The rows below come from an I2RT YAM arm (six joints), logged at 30 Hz.
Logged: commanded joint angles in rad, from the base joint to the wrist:
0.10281 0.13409 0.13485 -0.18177 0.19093 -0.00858
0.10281 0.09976 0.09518 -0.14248 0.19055 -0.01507
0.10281 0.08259 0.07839 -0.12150 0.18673 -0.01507
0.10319 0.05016 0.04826 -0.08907 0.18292 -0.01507
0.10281 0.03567 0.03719 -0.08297 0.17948 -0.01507
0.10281 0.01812 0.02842 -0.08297 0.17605 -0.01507
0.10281 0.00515 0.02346 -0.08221 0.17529 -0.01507
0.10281 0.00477 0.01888 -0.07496 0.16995 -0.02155
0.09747 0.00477 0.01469 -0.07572 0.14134 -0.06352
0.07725 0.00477 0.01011 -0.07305 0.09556 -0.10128
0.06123 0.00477 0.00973 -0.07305 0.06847 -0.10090
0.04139 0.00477 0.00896 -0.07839 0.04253 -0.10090
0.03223 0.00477 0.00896 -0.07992 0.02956 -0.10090
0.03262 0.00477 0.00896 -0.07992 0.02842 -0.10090
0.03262 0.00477 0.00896 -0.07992 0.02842 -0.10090
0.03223 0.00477 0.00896 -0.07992 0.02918 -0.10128
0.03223 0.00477 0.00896 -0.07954 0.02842 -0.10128
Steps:
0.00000 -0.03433 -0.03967 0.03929 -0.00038 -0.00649
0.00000 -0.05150 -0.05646 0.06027 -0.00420 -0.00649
0.00038 -0.08393 -0.08659 0.09270 -0.00801 -0.00649
0.00000 -0.09842 -0.09766 0.09880 -0.01145 -0.00649
0.00000 -0.11597 -0.10643 0.09880 -0.01488 -0.00649
0.00000 -0.12894 -0.11139 0.09956 -0.01564 -0.00649
0.00000 -0.12932 -0.11597 0.10681 -0.02098 -0.01297
-0.00534 -0.12932 -0.12016 0.10605 -0.04959 -0.05494
-0.02556 -0.12932 -0.12474 0.10872 -0.09537 -0.09270
-0.04158 -0.12932 -0.12512 0.10872 -0.12246 -0.09232
-0.06142 -0.12932 -0.12589 0.10338 -0.14840 -0.09232
-0.07058 -0.12932 -0.12589 0.10185 -0.16137 -0.09232
-0.07019 -0.12932 -0.12589 0.10185 -0.16251 -0.09232
-0.07019 -0.12932 -0.12589 0.10185 -0.16251 -0.09232
-0.07058 -0.12932 -0.12589 0.10185 -0.16175 -0.09270
-0.07058 -0.12932 -0.12589 0.10223 -0.16251 -0.09270

